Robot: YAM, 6 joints.
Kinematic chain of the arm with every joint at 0, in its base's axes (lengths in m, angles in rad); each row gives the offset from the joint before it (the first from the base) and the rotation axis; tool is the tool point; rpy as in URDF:
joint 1: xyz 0 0 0.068 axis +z
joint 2: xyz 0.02 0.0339 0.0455 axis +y
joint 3: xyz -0.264 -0.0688 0 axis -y
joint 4: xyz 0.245 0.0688 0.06 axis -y
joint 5: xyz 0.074 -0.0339 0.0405 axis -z
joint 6: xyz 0.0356 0 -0.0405 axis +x
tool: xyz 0 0 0 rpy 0 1.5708 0
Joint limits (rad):
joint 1: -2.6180..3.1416
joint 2: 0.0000..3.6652
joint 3: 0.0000..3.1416
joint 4: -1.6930..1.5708
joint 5: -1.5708..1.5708
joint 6: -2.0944..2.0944
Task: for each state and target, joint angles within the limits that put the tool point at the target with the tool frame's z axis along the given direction. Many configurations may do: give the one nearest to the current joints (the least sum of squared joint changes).
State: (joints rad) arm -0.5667 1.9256 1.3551 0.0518 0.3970 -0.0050
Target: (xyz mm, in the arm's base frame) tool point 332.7 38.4 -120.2 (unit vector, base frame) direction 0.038 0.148 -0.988
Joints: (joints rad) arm 0.0997 2.6824 1.1626 0.0021 -0.1440 -0.0050
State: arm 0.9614 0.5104 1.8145 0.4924 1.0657 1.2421
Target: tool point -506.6 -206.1 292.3 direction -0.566 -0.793 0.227
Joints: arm 0.3506 0.0021 2.2663 0.6021 0.5826 1.2421
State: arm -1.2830 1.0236 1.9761 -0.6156 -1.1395 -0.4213
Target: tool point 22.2 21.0 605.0 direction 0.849 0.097 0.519
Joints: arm -1.1416 0.7688 1.6180 0.2493 -0.9485 -0.4213
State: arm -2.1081 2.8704 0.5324 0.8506 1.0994 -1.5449
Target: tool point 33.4 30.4 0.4 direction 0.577 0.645 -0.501
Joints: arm -2.6172 2.9847 0.0020 0.3882 0.2728 -1.5449
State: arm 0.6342 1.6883 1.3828 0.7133 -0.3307 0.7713
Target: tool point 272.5 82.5 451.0 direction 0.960 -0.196 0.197
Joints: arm 0.3592 1.2556 1.2654 0.2233 0.5483 0.7713
